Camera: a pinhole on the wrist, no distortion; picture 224 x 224 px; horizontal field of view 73.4 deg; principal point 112.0 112.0 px. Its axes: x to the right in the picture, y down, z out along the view. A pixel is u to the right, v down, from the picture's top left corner.
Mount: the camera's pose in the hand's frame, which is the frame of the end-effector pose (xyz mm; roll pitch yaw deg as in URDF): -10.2 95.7 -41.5 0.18 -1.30 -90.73
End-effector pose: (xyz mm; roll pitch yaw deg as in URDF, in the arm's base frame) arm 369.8 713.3 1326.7 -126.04 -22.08 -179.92
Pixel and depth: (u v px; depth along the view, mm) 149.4 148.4 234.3
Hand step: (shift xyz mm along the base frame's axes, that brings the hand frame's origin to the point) -97.4 -132.5 -120.4
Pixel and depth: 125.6 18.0 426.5
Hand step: 152.2 -269.7 -367.2
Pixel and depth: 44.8 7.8 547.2
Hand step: 140.9 -192.8 -685.8
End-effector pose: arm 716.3 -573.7 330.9 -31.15 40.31 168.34
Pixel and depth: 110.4 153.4 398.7
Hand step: -288.1 -223.3 127.0
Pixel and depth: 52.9 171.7 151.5
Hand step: -83.5 -178.3 -23.9
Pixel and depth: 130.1 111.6 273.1
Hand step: -130.5 -156.1 132.2
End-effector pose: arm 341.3 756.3 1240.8 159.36 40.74 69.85
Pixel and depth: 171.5 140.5 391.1
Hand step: 9.5 -196.7 -303.9
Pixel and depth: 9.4 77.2 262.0
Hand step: 277.3 -229.4 -32.9
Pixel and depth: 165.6 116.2 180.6
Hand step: 49.1 -106.0 -86.0
